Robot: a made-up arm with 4 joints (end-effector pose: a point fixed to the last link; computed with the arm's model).
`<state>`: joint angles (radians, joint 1 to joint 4).
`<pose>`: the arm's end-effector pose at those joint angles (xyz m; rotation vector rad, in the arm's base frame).
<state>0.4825 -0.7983 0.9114 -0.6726</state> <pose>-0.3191 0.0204 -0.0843 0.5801 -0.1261 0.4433</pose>
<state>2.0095 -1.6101 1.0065 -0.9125</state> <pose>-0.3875 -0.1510 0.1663 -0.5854 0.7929 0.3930</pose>
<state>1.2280 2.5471 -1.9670 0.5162</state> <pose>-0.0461 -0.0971 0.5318 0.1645 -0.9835 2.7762</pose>
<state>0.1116 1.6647 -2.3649 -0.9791</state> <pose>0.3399 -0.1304 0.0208 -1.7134 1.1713 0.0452</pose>
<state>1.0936 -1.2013 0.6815 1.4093</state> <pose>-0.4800 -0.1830 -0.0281 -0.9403 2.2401 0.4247</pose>
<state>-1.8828 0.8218 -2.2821 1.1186</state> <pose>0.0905 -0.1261 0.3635 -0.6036 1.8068 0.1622</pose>
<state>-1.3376 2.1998 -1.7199 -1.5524</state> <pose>0.2152 -0.1301 -0.2322 -0.1790 0.6595 0.0686</pose>
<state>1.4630 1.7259 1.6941 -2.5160</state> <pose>-0.0198 -0.2920 0.0292 -0.0686 2.0302 0.1664</pose>
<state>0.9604 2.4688 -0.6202 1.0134</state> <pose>-0.1383 -0.1143 0.2713 0.6605 -0.0724 -2.4854</pose>
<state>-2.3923 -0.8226 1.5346 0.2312</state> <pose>-0.4328 0.0288 0.4527 -2.0913 0.5379 -1.2006</pose>
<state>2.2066 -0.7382 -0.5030 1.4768</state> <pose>-0.4153 -0.0746 0.0366 2.5624 -1.0306 1.3446</pose>
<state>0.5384 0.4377 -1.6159 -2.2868</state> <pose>-0.1109 0.4631 -0.0927 -1.4008 -0.9982 1.8780</pose>
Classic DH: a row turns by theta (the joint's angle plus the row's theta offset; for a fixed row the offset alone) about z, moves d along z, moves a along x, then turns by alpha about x. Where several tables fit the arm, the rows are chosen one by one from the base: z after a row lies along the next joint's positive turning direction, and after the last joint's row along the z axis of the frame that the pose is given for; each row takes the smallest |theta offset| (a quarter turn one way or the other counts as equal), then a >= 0, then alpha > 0; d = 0 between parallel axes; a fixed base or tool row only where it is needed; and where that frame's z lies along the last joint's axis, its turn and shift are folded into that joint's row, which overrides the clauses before.
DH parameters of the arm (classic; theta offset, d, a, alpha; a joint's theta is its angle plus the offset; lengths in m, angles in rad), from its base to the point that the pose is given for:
base (fixed): -1.5708 0.1 0 1.5708
joint 1: 0 0.26 0.03 1.5708
joint 2: 0 0.1 -0.36 1.5708
joint 3: -1.5708 -0.03 0.09 1.5708
joint 4: 1.5708 -0.18 0.1 1.5708
tool (fixed): 0 -0.01 0 0

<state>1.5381 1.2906 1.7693 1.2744</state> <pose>0.1253 -0.2716 -0.0006 0.0890 -0.0193 0.1901</pose>
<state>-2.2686 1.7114 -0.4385 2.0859</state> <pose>-0.0493 -0.0061 0.1328 -1.0013 -1.7838 -0.9134</pose>
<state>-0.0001 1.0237 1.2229 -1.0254</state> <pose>-0.1259 0.0161 -0.1112 0.5831 -1.4494 -1.4490</pose>
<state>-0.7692 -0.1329 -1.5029 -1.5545</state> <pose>-0.3494 0.2949 0.5142 -0.5411 -1.5996 0.6225</pose>
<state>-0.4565 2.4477 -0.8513 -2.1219</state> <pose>0.0379 -0.3128 0.1183 -1.5466 -0.0268 -0.6921</pose>
